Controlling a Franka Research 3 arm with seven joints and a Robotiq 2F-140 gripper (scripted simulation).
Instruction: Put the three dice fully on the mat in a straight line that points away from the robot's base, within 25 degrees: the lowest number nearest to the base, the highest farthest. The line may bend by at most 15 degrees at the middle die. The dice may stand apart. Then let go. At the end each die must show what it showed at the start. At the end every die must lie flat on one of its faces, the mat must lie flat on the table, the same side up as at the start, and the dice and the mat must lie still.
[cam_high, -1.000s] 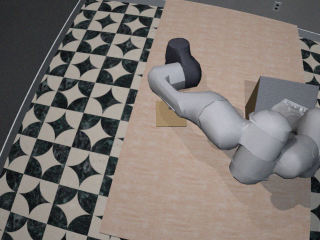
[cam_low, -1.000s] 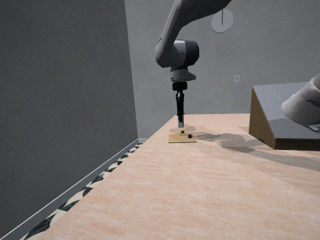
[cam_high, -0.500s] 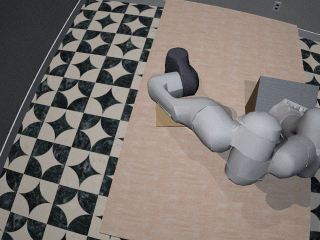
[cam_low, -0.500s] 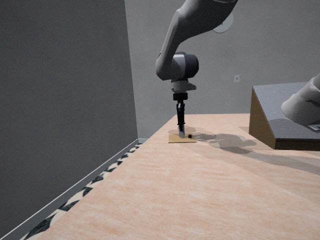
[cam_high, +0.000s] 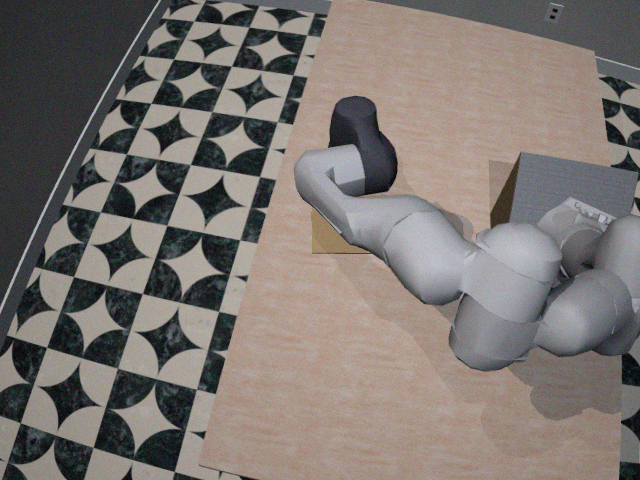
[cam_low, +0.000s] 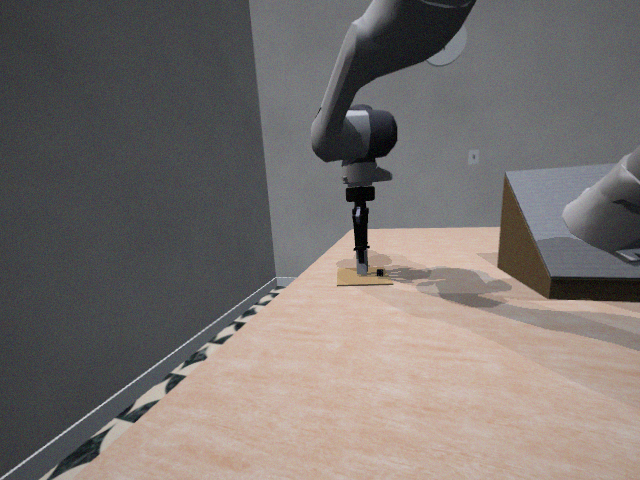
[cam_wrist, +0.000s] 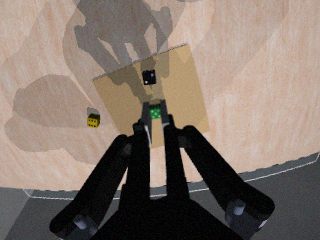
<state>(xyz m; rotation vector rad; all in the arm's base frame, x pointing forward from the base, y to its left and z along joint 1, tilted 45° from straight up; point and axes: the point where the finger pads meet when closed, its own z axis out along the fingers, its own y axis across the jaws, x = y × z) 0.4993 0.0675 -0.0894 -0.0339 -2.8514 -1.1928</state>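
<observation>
The green die lies 3 cm below my hand. The rest, counted from my hand: yellow die (10 cm to the right, 4 cm below); tan mat (4 cm below); black die (5 cm behind, 3 cm below).
</observation>
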